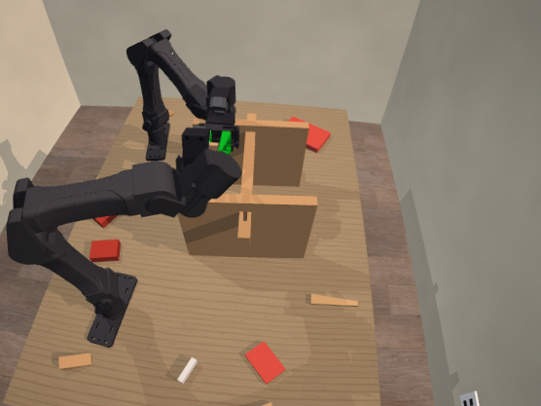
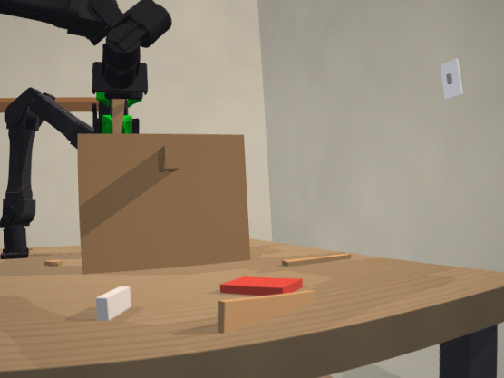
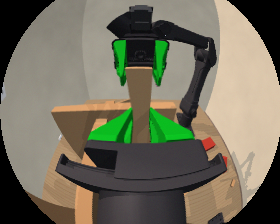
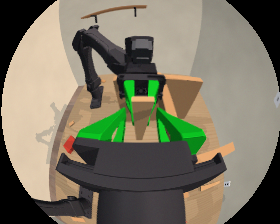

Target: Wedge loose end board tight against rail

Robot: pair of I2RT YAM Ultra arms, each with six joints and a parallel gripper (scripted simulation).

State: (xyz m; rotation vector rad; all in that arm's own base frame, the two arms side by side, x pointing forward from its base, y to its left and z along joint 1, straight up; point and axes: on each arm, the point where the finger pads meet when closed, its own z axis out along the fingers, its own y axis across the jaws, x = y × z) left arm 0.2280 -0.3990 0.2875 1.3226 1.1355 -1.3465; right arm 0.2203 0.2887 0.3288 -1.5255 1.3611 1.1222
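My left gripper is now 90 mm above the light wooden rail, 80 mm short of it and 50 mm to the right of it. From my left hand the other things lie so: white block (410 mm to the right, 280 mm below, 50 mm behind).
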